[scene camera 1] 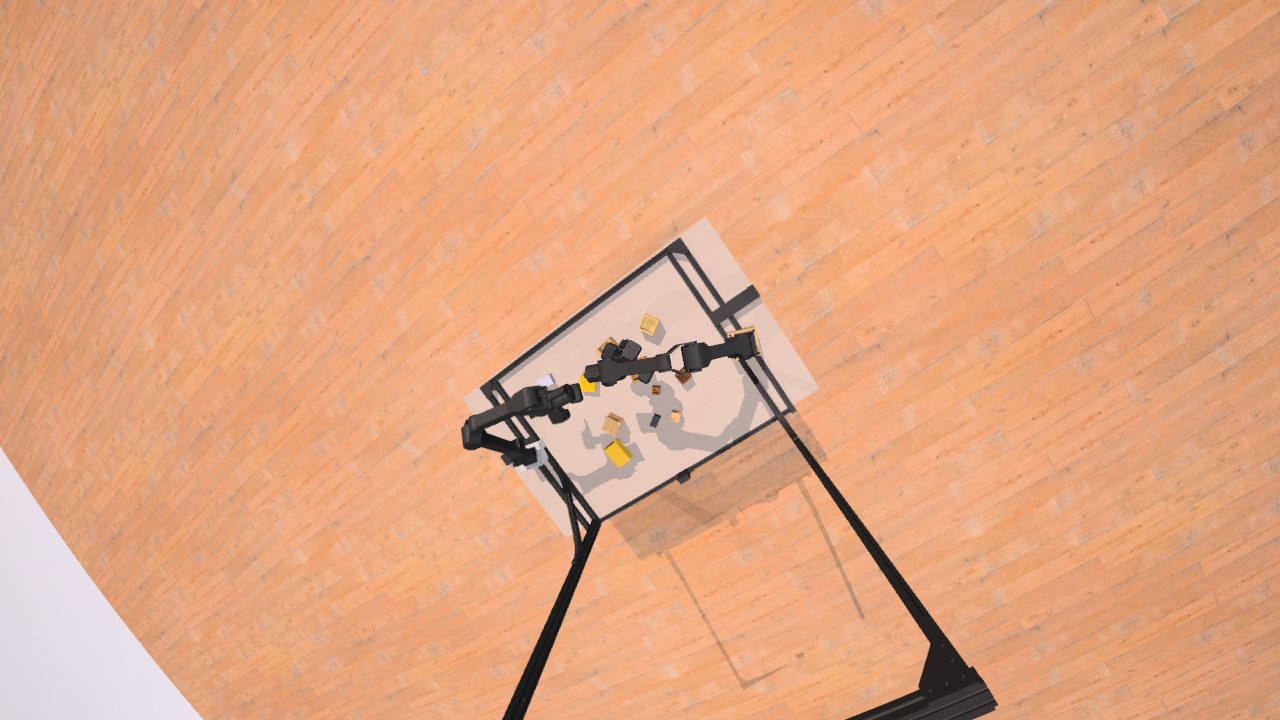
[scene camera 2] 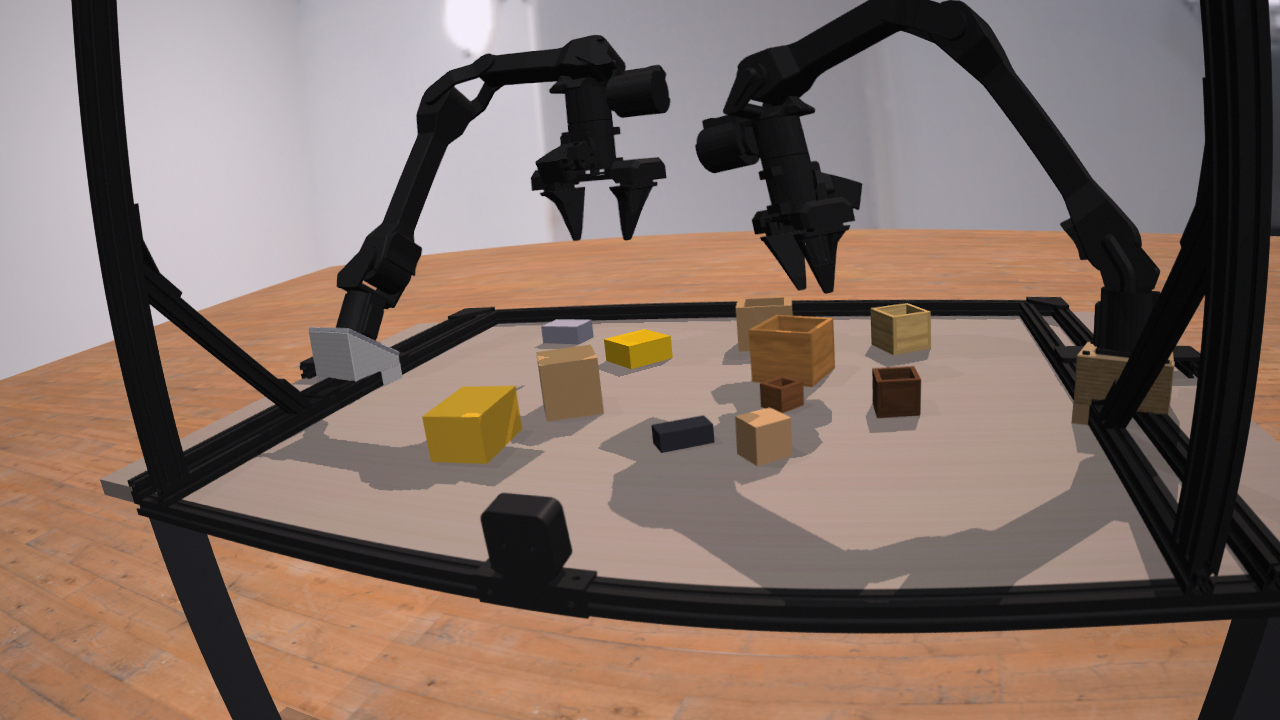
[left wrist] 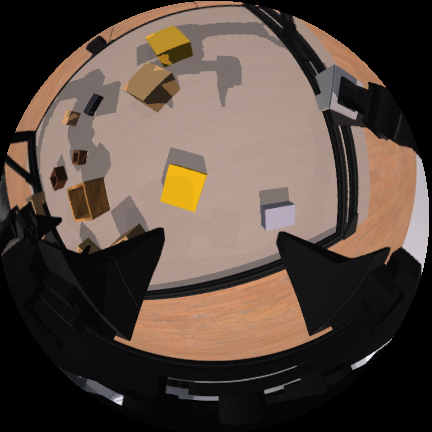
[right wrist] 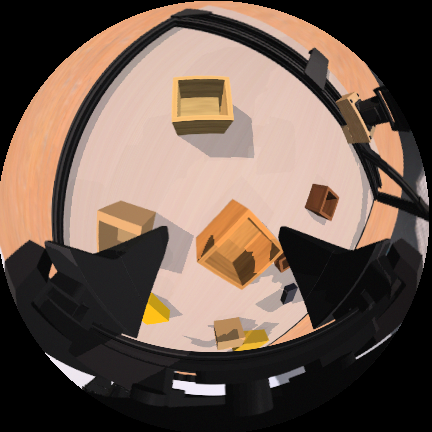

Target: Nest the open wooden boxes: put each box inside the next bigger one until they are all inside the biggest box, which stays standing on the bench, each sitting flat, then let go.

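Pixels of known places: left gripper, fingertip midpoint: [scene camera 2: 601,240] [left wrist: 222,235]; right gripper, fingertip midpoint: [scene camera 2: 814,291] [left wrist: 74,232] [right wrist: 225,232]; left arm's base at its link origin: [scene camera 1: 529,456] [scene camera 2: 353,339] [left wrist: 348,94]; right arm's base at its link origin: [scene camera 1: 744,344] [scene camera 2: 1127,352] [left wrist: 31,209] [right wrist: 363,113].
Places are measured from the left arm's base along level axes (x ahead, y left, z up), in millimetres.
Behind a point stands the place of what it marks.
Observation:
Five open boxes stand apart: an orange-brown box [scene camera 2: 791,353] {x 561, y 126, z -27 mm} [left wrist: 95,197] {x 513, y 165, z -28 mm} [right wrist: 220,227] {x 555, y 198, z -22 mm}, a tan box [scene camera 2: 748,329] {x 459, y 245, z -35 mm} [right wrist: 132,214] {x 505, y 282, z -28 mm} behind it, a pale box [scene camera 1: 649,324] {x 645, y 301, z -57 mm} [scene camera 2: 899,333] {x 652, y 267, z -36 mm} [right wrist: 202,126] {x 625, y 281, z -36 mm} at the back right, a dark brown box [scene camera 2: 896,395] {x 695, y 55, z -41 mm} [left wrist: 59,178] {x 663, y 85, z -35 mm} [right wrist: 317,199] {x 679, y 96, z -38 mm} at right, and a small brown box [scene camera 2: 781,395] {x 581, y 42, z -44 mm} [left wrist: 79,157] {x 559, y 68, z -41 mm} in front of the orange-brown one. My left gripper [scene camera 2: 601,239] {x 286, y 204, z 85 mm} [left wrist: 222,235] {x 286, y 204, z 85 mm} is open and empty, high above the table. My right gripper [scene camera 2: 813,290] {x 562, y 211, z 22 mm} [right wrist: 225,232] {x 562, y 211, z 22 mm} is open and empty, above the orange-brown box area; its fingers partly hide the tan and small brown boxes in its wrist view.
A big yellow block [scene camera 2: 469,428] {x 368, y -155, z -28 mm}, a tall tan block [scene camera 2: 571,386] {x 385, y -21, z -29 mm}, a flat yellow block [scene camera 2: 637,349] {x 355, y 154, z -40 mm} [left wrist: 183,188] {x 334, y 184, z -34 mm}, a lavender block [scene camera 2: 566,332] {x 192, y 233, z -46 mm} [left wrist: 278,216] {x 183, y 250, z -37 mm}, a dark bar [scene camera 2: 682,434] {x 529, y -62, z -49 mm} and a small tan block [scene camera 2: 763,437] {x 611, y -75, z -39 mm} lie around. A black rail frame [scene camera 2: 760,608] {x 693, y -272, z -64 mm} borders the table.

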